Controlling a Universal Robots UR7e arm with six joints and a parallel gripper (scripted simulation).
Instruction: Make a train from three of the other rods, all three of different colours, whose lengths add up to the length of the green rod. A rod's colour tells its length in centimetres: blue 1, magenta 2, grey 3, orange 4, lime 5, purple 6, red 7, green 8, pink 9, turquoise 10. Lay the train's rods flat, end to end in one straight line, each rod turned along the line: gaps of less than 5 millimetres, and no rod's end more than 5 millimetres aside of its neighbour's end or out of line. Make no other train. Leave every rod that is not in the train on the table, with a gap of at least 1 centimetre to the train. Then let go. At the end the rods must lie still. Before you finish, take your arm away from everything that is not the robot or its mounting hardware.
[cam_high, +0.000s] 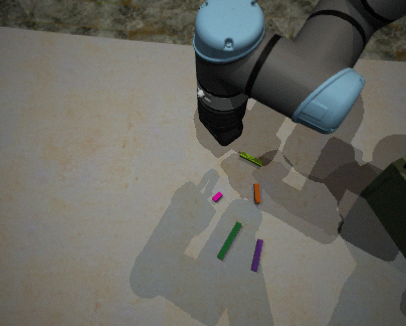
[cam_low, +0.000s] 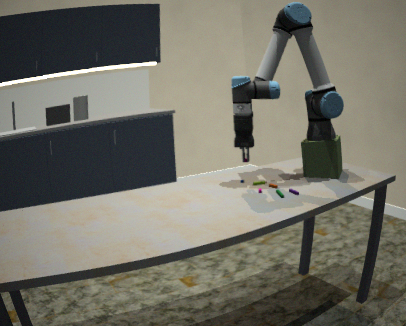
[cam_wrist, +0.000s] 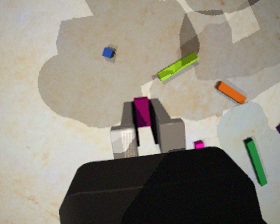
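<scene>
My gripper is now 2 cm past the blue rod, 5 cm to the left of it and 11 cm above it. The rest, counted from my hand: orange rod (6 cm behind, 10 cm to the left, 11 cm below); green rod (19 cm to the left, 11 cm below); lime rod (5 cm behind, 2 cm to the left, 11 cm below).
</scene>
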